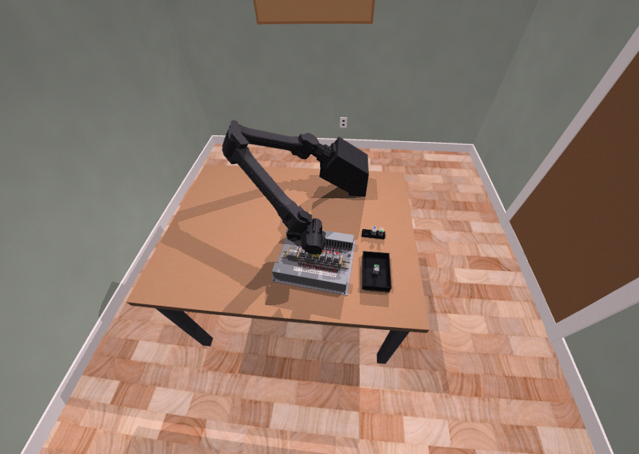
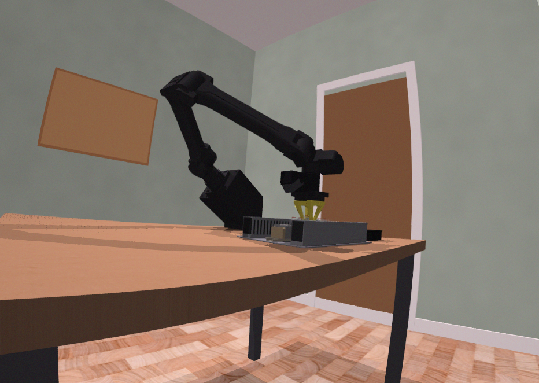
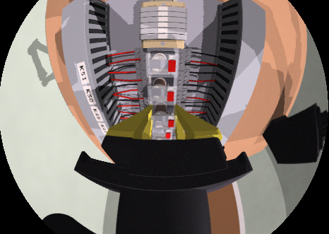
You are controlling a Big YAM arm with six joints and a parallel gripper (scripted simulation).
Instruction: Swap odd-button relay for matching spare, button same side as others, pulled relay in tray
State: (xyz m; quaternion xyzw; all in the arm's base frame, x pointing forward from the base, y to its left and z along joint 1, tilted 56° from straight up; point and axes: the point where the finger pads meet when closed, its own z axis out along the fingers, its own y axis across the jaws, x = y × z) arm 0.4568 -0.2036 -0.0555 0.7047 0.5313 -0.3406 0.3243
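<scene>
Right now my hand is 10 mm to the left of the grey relay panel and 50 mm above it. The rest, counted from my hand: black tray (70 mm ahead, 250 mm to the left, 40 mm below).
</scene>
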